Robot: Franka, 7 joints.
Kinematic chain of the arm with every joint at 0, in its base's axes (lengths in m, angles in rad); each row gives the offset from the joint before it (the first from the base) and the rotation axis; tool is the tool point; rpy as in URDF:
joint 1: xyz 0 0 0.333 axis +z
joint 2: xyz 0 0 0 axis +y
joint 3: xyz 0 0 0.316 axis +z
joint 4: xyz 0.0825 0 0 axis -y
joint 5: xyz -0.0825 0 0.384 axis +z
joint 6: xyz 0 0 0 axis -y
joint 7: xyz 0.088 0 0 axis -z
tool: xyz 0 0 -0.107 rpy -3.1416 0 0
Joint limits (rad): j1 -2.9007..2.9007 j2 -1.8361..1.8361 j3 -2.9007..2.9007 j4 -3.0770..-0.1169 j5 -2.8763..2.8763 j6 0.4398..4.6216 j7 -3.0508..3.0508
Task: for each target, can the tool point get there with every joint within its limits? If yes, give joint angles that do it. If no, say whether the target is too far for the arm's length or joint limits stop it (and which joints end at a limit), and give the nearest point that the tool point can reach.
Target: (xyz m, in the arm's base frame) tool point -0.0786 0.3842 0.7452
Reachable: yes | joints 1.4392 -0.4578 0.2660 -1.7404 -0.0992 1.4620 0.8311
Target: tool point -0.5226 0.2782 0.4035
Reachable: yes | joints -2.3440 0.9706 -1.6618 -2.0888 -1.1960 3.1947 0.4522
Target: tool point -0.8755 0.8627 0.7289
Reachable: no: too far | nearest point -0.5816 0.5731 0.5960 | short by 0.433 m
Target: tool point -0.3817 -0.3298 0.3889
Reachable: yes | joints -1.3275 0.6936 -1.1831 -1.7695 -0.3020 1.0296 -1.2008
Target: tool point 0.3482 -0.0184 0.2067
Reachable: yes | joints 1.7262 0.8821 -1.5224 -2.7491 -1.9602 2.7312 -2.4053
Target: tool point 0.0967 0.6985 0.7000
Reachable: yes | joints -1.7436 -1.1912 0.5431 -0.3679 0.5037 3.6619 1.8147
